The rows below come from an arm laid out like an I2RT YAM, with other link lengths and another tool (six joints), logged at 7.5 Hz.
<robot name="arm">
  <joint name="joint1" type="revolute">
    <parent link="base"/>
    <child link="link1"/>
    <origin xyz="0 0 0.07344"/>
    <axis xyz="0 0 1"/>
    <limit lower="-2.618" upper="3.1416"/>
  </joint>
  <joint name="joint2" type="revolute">
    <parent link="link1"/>
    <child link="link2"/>
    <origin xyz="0.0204 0.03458 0.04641" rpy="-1.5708 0 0"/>
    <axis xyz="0 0 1"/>
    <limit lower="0" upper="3.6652"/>
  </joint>
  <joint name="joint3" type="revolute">
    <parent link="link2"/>
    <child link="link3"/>
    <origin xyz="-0.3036 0 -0.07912" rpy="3.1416 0 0"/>
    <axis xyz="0 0 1"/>
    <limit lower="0" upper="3.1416"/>
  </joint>
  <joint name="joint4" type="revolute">
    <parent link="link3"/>
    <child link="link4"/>
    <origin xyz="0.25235 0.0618 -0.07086"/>
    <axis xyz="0 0 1"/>
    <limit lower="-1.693" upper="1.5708"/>
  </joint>
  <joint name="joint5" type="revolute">
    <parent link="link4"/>
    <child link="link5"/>
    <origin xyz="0.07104 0.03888 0.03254" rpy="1.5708 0 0"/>
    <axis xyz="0 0 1"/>
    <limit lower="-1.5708" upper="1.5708"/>
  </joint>
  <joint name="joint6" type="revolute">
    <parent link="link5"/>
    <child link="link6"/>
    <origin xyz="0.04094 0 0.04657" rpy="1.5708 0 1.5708"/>
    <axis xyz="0 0 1"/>
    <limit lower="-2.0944" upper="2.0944"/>
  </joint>
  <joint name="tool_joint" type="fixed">
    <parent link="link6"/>
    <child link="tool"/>
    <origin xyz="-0.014 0.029 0.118" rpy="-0.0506 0 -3.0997"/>
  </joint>
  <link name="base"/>
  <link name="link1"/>
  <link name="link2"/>
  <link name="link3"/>
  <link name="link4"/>
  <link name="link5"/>
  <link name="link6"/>
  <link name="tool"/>
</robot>
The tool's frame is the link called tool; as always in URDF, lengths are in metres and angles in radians.
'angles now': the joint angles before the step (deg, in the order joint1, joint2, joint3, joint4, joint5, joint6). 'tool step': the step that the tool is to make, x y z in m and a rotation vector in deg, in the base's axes. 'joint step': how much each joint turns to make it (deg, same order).
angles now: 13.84 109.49 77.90 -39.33 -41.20 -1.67
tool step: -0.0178 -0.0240 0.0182 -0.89 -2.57 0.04
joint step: -2.57 -5.93 -3.22 -2.95 0.50 -3.89
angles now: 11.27 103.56 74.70 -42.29 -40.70 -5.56
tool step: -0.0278 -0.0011 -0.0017 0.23 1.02 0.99
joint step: 0.58 -3.93 -5.38 0.27 -0.54 -0.34
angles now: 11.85 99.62 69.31 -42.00 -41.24 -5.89
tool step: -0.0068 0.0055 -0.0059 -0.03 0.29 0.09
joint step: 1.17 -0.67 -2.21 2.15 0.30 1.37
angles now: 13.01 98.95 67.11 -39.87 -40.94 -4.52
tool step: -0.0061 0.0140 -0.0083 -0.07 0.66 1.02
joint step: 2.56 0.51 -1.39 2.53 0.40 1.97
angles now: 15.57 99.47 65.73 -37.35 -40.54 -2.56
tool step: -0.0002 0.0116 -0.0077 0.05 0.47 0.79
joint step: 1.84 1.41 -0.19 2.06 0.17 1.38
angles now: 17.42 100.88 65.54 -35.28 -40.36 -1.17
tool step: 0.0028 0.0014 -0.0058 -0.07 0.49 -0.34
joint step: 0.07 1.06 -0.07 0.99 0.06 0.54
